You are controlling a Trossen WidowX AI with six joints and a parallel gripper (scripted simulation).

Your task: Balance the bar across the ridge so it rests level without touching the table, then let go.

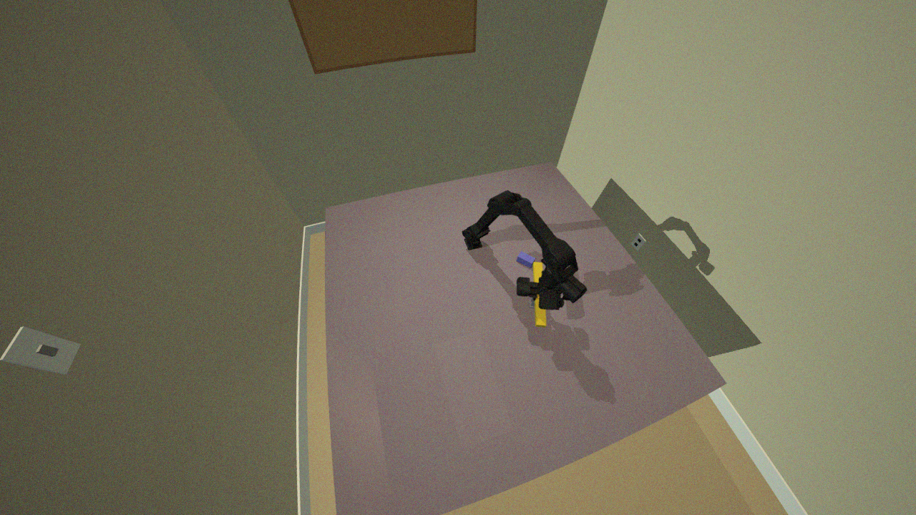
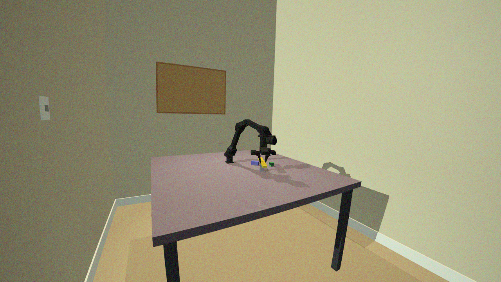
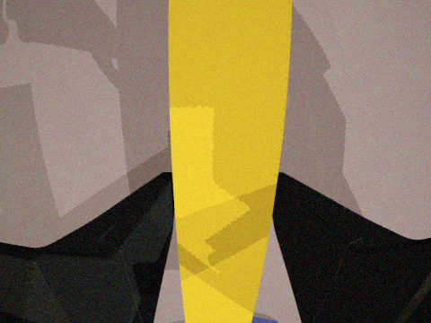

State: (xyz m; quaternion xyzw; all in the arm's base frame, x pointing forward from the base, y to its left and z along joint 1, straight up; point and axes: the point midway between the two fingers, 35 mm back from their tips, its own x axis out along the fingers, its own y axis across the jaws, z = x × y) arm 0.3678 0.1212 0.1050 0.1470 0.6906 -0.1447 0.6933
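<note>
The yellow bar is 30 mm behind my gripper tip and 10 mm to the left of it. Round my gripper tip: blue block: 210 mm behind, 60 mm to the left, 50 mm below; green cube: 120 mm behind, 170 mm to the left, 50 mm below.
</note>
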